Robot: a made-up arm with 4 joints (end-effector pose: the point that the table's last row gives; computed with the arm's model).
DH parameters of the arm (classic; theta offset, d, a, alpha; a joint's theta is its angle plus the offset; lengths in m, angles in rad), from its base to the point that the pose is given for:
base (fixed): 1.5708 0.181 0 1.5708
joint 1: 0 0.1 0.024 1.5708
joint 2: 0 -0.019 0.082 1.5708
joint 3: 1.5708 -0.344 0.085 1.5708
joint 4: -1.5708 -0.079 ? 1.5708
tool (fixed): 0 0.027 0 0
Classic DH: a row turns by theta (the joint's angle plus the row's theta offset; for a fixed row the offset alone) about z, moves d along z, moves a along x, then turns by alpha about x.
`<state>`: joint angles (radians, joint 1 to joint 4).
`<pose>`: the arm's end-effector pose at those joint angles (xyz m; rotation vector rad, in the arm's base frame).
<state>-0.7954 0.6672 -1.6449 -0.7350</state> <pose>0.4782 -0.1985 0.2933 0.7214 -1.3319 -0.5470</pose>
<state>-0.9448 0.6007 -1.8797 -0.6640</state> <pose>0.5164 -0.1579 0.2839 0.8689 -1.2291 -0.4092</pose>
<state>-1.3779 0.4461 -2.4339 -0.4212</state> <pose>0.5948 -0.0483 0.2327 1.0711 -0.8220 -0.0682</pose>
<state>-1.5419 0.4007 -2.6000 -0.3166</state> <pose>0.6126 -0.0154 0.2065 1.0768 -0.6541 0.0348</pose>
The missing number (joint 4, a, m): 0.164
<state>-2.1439 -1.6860 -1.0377 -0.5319</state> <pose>0.0226 -0.2977 -0.2099 -0.7476 1.2525 0.1697</pose>
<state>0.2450 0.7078 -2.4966 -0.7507</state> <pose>0.5146 -0.1554 0.0744 2.4254 -1.0886 -1.4414</pose>
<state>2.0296 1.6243 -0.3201 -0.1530</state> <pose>0.0906 0.2454 -0.2311 1.5782 1.3909 -1.3852</pose>
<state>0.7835 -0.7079 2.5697 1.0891</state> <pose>0.4174 0.0651 0.5915 -1.3598 0.0221 -0.9195</pose>
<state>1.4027 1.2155 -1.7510 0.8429</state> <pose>0.5296 -0.0294 -0.1400 3.0076 -0.2835 -0.5448</pose>
